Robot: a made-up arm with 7 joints.
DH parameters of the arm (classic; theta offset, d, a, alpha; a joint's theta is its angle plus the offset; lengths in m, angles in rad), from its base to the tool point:
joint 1: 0 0.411 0 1.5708
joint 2: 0 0.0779 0 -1.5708
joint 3: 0 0.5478 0.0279 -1.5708
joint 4: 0 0.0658 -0.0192 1.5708
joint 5: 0 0.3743 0 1.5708
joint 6: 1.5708 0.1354 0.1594 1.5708
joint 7: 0 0.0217 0 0
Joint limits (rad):
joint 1: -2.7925..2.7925
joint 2: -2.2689..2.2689
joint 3: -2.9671..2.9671
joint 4: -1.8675..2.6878
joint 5: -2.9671..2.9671
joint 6: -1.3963..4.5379
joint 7: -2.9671..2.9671
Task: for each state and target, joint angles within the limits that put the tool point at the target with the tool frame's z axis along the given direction. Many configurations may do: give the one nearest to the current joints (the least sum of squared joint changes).
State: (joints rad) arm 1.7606 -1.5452 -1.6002 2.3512 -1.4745 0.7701 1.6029
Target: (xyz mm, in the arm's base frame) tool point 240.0 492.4 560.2 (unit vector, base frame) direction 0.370 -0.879 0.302
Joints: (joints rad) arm 2.3637 -1.3236 -1.8178 2.5412 -0.7452 0.5382 1.6029
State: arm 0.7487 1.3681 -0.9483 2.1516 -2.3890 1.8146 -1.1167
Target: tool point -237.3 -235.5 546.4 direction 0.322 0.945 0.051
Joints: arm 0.8868 1.8278 -0.6624 2.6215 -2.9393 2.4769 -1.1167
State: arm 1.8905 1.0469 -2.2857 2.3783 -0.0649 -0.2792 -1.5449
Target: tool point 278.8 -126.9 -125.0 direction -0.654 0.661 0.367
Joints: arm 1.9773 1.7214 -2.7670 2.1610 -0.2389 0.2256 -1.5449
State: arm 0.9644 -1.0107 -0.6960 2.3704 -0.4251 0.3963 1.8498
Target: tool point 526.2 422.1 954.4 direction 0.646 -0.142 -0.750
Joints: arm 1.2237 -0.1448 -0.5175 1.7453 -0.6428 0.6583 1.8498
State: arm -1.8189 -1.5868 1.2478 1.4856 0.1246 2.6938 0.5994
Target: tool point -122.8 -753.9 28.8 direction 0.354 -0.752 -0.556
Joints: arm -1.8619 -1.7750 0.9221 1.2261 -0.0031 2.0279 0.5994
